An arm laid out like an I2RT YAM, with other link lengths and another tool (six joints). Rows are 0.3 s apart.
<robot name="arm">
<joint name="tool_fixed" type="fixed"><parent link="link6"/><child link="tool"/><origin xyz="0.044 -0.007 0.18" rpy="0 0.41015 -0.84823"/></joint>
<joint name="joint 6" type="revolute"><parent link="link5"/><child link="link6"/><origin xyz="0.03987 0 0.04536" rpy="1.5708 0 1.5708"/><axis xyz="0 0 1"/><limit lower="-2.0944" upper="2.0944"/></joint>
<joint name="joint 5" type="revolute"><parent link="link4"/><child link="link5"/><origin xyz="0.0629 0.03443 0.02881" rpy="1.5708 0 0"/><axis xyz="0 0 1"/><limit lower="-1.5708" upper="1.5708"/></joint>
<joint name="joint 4" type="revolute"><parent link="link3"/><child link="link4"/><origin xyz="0.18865 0.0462 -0.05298" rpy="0 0 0"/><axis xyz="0 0 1"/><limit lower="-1.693" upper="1.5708"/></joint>
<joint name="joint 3" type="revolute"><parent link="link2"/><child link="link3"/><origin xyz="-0.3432 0 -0.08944" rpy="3.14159 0 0"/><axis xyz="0 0 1"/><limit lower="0" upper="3.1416"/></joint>
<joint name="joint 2" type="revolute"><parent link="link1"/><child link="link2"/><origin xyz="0.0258 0.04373 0.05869" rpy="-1.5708 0 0"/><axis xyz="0 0 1"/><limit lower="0" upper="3.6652"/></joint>
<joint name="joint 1" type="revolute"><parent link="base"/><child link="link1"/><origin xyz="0 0 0.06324" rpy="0 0 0"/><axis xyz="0 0 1"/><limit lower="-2.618" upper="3.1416"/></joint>
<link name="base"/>
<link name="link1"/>
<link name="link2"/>
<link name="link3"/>
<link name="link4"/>
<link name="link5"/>
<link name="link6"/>
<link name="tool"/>
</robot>
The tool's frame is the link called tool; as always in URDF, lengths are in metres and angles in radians.
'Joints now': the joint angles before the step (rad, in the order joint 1, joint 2, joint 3, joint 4, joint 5, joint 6). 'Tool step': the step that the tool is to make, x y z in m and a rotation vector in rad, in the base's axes. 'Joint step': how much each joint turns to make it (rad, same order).
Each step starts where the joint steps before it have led.
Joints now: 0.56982 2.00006 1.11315 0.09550 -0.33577 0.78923
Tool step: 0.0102 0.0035 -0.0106 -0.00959 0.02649 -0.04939
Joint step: 0.00794 0.04529 0.04592 -0.01313 0.03552 0.04785
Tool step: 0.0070 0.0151 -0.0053 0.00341 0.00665 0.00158
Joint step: 0.01922 0.04293 0.05533 -0.01079 0.00756 0.01801
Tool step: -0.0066 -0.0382 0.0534 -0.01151 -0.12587 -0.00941
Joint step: -0.03686 -0.17887 -0.09771 -0.00340 0.03446 -0.07856
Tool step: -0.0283 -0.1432 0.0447 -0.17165 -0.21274 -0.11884
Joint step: -0.19603 -0.33050 -0.29267 0.02585 0.10063 -0.24474
